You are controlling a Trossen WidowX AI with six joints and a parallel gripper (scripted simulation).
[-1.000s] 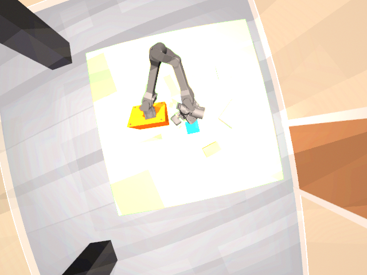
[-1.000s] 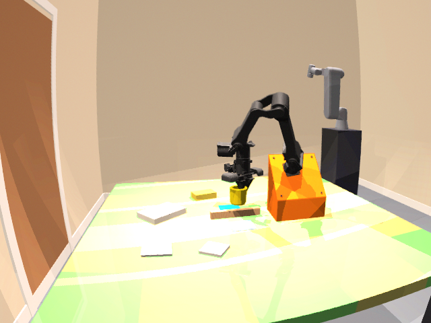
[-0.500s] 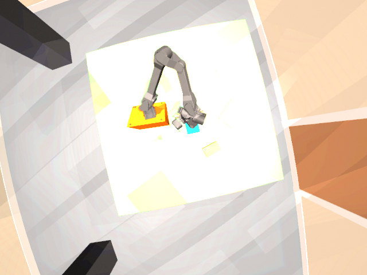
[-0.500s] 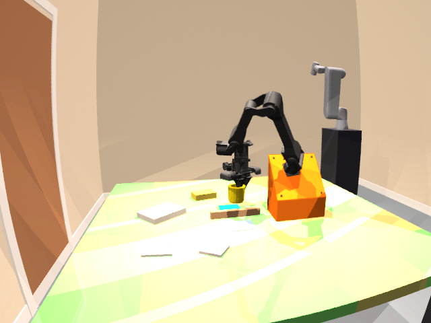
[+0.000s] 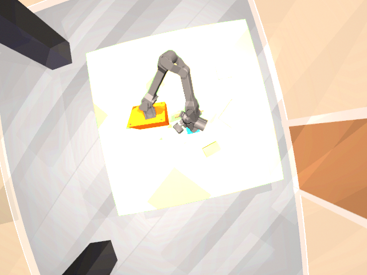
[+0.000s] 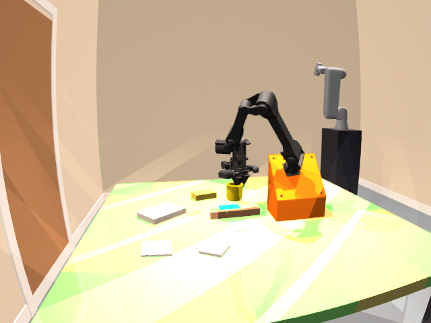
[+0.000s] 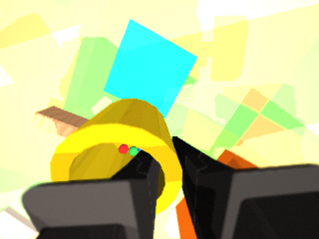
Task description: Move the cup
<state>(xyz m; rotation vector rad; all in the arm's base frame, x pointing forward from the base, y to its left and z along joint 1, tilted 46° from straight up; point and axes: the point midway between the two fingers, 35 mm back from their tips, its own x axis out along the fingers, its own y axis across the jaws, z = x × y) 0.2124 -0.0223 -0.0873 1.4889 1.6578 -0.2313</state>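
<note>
The cyan pad is 30 mm ahead of my gripper tip, 40 mm to the right of it and 100 mm below it. Also, from my gripper tip: wooden bar (30 mm ahead, 60 mm to the left, 80 mm below); yellow cup (20 mm ahead, 10 mm to the left); white slab (340 mm ahead, 10 mm to the right, 80 mm below).
</note>
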